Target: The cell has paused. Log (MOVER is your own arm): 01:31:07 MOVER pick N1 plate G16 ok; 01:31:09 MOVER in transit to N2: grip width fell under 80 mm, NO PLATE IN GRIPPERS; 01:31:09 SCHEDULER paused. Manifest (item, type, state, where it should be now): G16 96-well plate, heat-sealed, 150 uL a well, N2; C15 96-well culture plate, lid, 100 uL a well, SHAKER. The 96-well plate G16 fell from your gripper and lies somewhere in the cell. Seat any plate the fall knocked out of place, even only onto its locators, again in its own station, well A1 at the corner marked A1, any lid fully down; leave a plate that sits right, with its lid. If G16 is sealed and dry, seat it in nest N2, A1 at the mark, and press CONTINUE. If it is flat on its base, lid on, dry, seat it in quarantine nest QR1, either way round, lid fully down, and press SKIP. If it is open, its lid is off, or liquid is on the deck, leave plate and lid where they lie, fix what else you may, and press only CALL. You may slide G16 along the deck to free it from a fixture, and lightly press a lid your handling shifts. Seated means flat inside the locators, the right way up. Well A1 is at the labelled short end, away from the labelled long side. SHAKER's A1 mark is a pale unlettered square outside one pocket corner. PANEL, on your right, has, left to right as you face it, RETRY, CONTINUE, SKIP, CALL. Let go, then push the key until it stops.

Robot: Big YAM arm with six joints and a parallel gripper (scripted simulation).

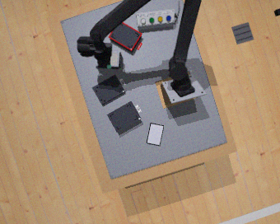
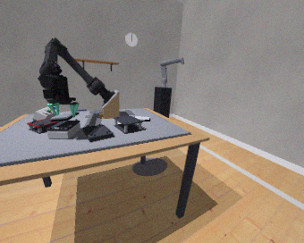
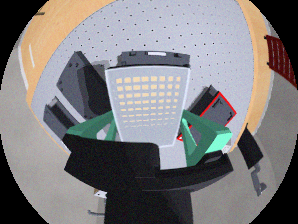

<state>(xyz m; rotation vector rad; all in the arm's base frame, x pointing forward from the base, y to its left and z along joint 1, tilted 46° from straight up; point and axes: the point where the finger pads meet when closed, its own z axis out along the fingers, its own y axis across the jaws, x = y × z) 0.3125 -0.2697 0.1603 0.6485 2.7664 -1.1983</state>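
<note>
My hand is right at the lidded plate. From my hand the other things lie so: red-framed nest (140 mm behind, 120 mm to the right, 70 mm below); plate G16 (510 mm to the left, 100 mm behind, 90 mm below).
</note>
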